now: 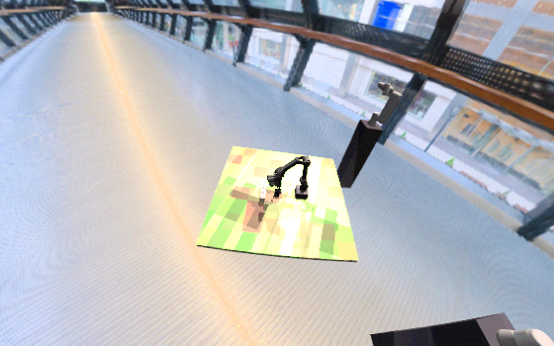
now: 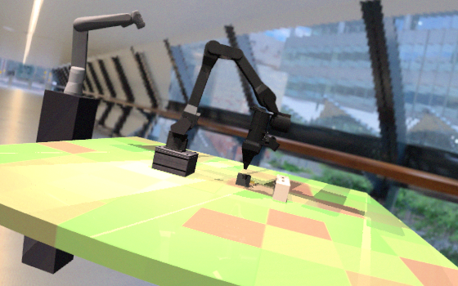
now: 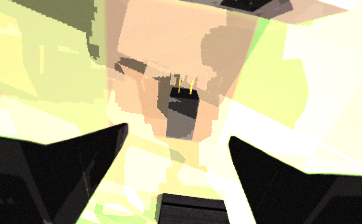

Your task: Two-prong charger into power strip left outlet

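My gripper tip is now 2 cm short of the grey charger and 5 cm above it.
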